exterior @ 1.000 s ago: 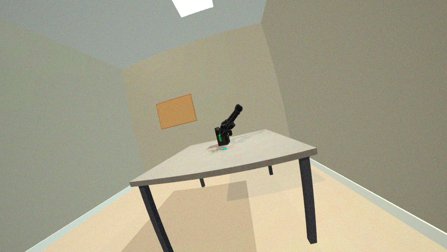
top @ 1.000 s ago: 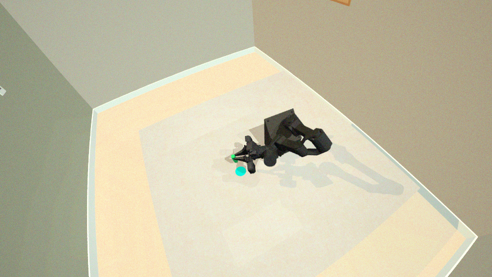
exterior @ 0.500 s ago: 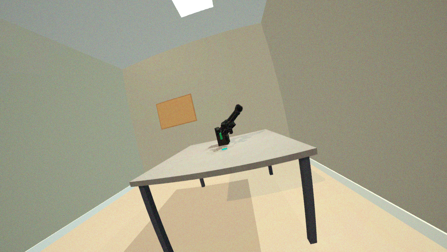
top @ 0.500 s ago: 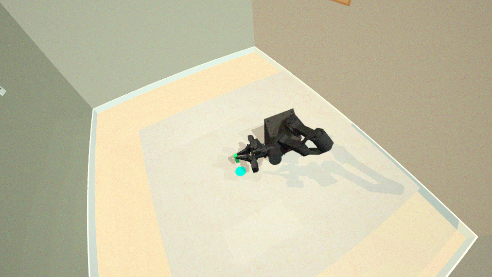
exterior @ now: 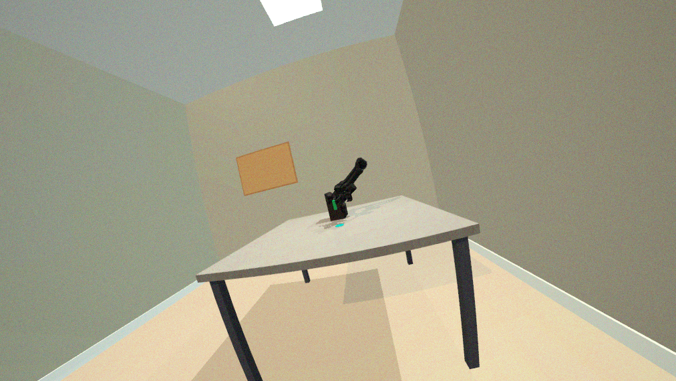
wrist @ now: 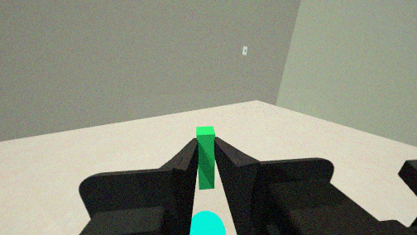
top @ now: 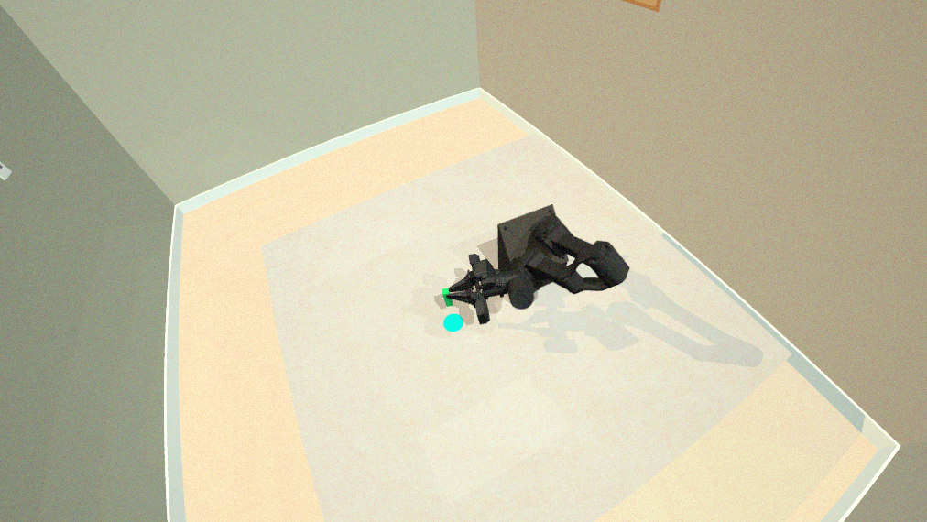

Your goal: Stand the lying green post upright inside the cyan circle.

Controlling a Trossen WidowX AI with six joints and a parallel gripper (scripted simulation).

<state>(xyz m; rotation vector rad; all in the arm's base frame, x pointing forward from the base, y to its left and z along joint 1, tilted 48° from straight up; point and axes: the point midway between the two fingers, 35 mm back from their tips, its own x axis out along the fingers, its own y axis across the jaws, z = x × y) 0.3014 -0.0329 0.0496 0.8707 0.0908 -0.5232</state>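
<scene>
My gripper tip is now 160 mm above the cyan circle. Also, from my gripper tip: green post 20 mm below.
</scene>
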